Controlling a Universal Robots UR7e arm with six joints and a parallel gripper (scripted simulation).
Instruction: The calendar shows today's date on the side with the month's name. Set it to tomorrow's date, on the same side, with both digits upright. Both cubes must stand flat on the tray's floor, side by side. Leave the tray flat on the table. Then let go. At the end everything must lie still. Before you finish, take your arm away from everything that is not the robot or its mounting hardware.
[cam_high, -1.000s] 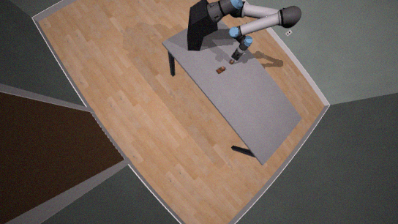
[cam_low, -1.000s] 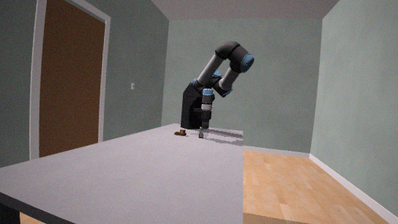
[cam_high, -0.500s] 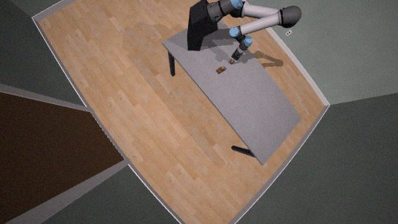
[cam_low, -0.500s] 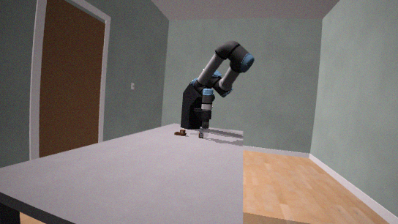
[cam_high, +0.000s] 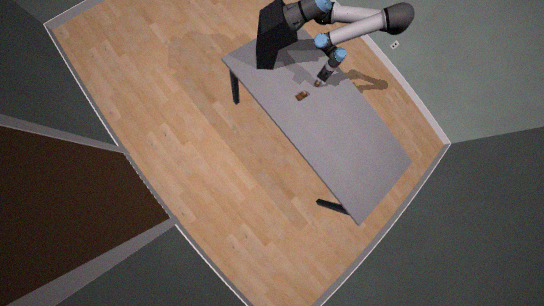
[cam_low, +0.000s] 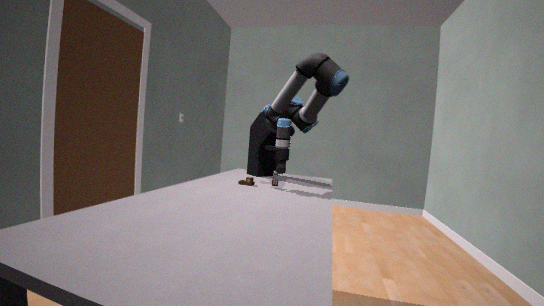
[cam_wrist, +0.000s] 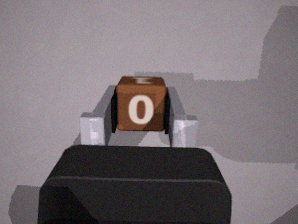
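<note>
Right now my hand is 16 cm to the left of the calendar tray, 3 cm above it and 1 cm short of it. Also, from my hand: brown wooden cube: 1 cm below.
</note>
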